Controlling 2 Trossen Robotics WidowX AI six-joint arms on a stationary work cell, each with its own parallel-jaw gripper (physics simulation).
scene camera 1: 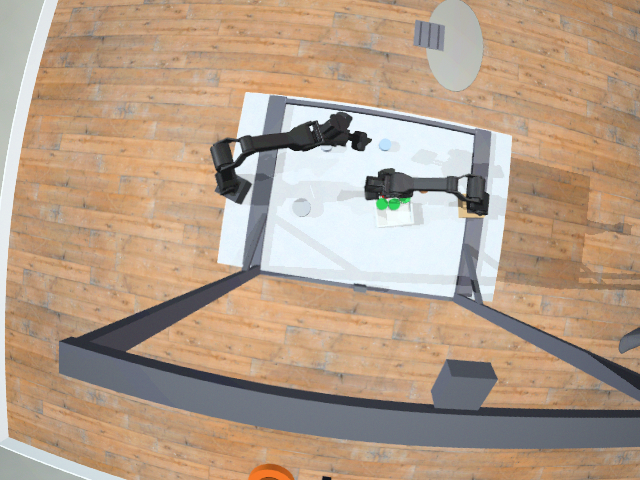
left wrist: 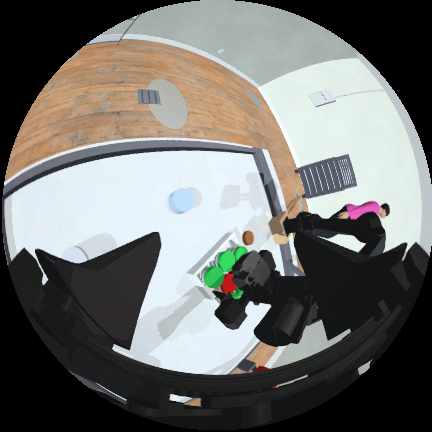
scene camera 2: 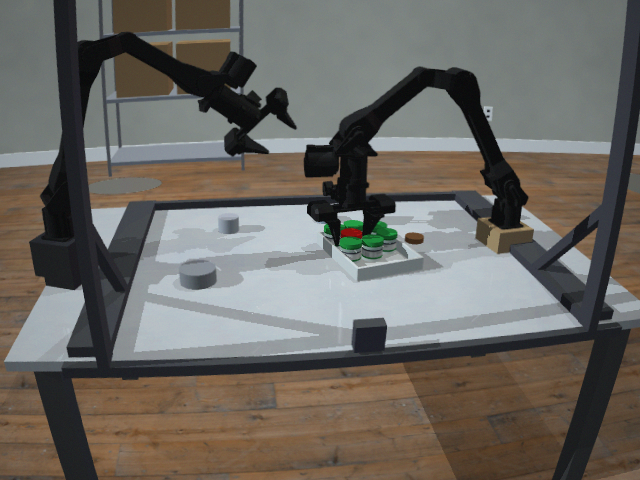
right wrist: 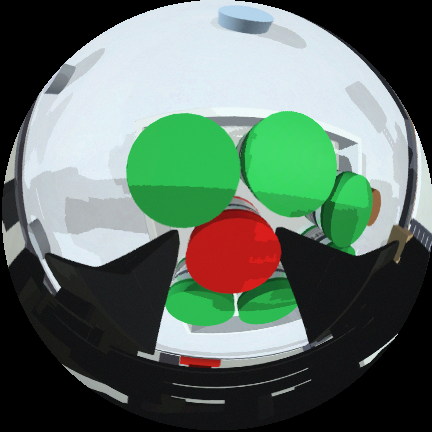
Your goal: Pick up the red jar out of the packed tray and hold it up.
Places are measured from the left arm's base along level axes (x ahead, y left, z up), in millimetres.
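Pixels of known places: left gripper, fingertip midpoint: [left wrist: 229, 238] [scene camera 2: 282, 140]; right gripper, fingertip midpoint: [left wrist: 221, 282] [right wrist: 227, 235]; left arm's base, link origin: [scene camera 1: 230, 185] [scene camera 2: 61, 234]; right arm's base, link origin: [scene camera 1: 473, 205] [left wrist: 286, 226] [scene camera 2: 505, 223].
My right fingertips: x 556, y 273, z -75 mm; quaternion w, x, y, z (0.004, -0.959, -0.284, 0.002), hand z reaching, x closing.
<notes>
For each thing: its top centre in the pictures, then the offset to it from my right fingertips.
- red jar, top centre: [right wrist: 234, 262] [scene camera 2: 351, 232] [left wrist: 230, 283] dx +1, dy +1, dz +27 mm
- white tray, top centre: [right wrist: 268, 273] [scene camera 2: 368, 244] [left wrist: 234, 282] [scene camera 1: 393, 199] dx +40, dy -8, dz +7 mm
- brown disc, top centre: [right wrist: 373, 208] [scene camera 2: 414, 235] [left wrist: 249, 237] dx +136, dy +106, dz -9 mm
- light blue cylinder, top centre: [left wrist: 183, 199] [scene camera 1: 385, 144] dx -94, dy +186, dz +3 mm
The red jar [scene camera 2: 351, 233] [left wrist: 228, 283] [right wrist: 233, 255] stands among several green-lidded jars [scene camera 2: 372, 245] [right wrist: 184, 170] in the white tray [scene camera 2: 390, 267] [scene camera 1: 394, 225]. My right gripper [scene camera 2: 352, 238] [right wrist: 227, 235] is open and points down at the red jar, with one finger on each side of its lid; the fingertips reach down among the jar tops. Whether they touch the jar is unclear. In scene camera 1 the right arm hides most of the red jar. My left gripper [scene camera 2: 281, 140] [left wrist: 229, 238] is open and empty, high above the table, away from the tray.
A brown disc [scene camera 2: 414, 238] [left wrist: 248, 237] lies beside the tray. A light blue cylinder [scene camera 1: 384, 144] [left wrist: 181, 200] stands near the left gripper in scene camera 1. Two grey cylinders [scene camera 2: 197, 274] [scene camera 2: 228, 223] stand at the left in scene camera 2. Dark frame bars edge the table.
</notes>
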